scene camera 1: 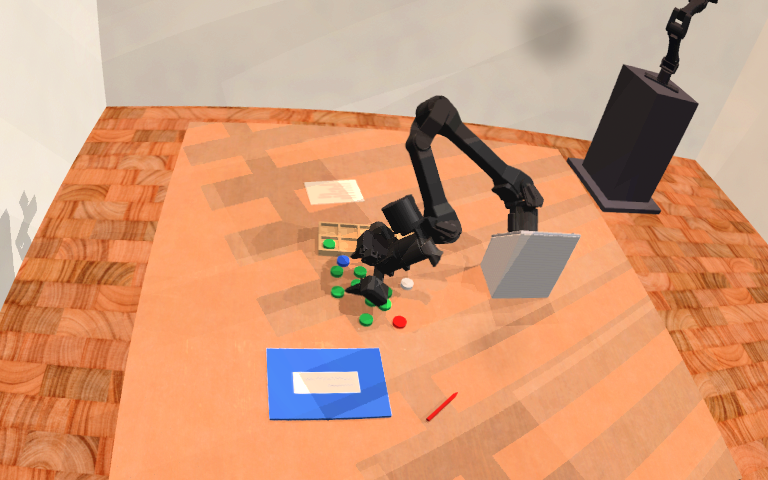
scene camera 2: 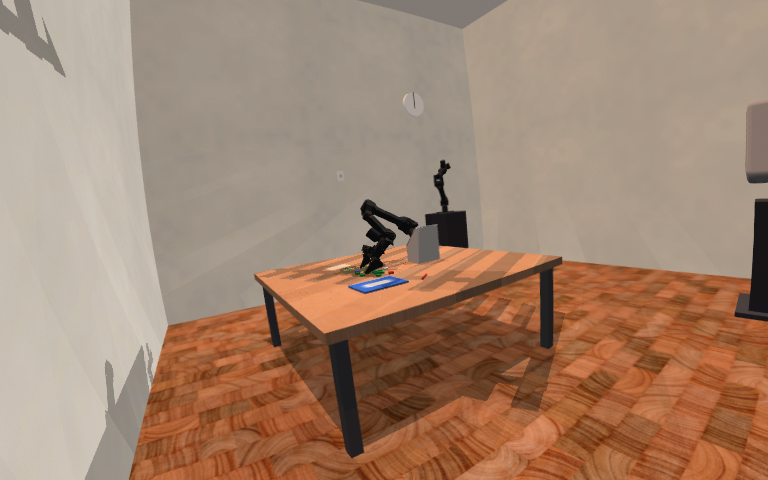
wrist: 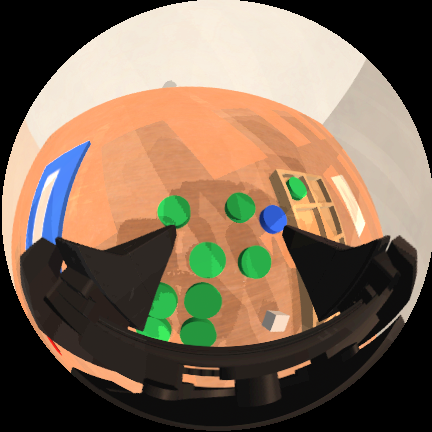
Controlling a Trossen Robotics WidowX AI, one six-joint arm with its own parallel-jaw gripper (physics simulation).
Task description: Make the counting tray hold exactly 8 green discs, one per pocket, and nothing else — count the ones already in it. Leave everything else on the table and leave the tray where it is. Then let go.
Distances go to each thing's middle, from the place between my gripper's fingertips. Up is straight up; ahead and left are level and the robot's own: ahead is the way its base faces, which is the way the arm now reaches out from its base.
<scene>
The wooden counting tray (scene camera 1: pixel 345 235) lies 7 cm behind my hand, 11 cm to the right of it and 1 cm below it.
</scene>
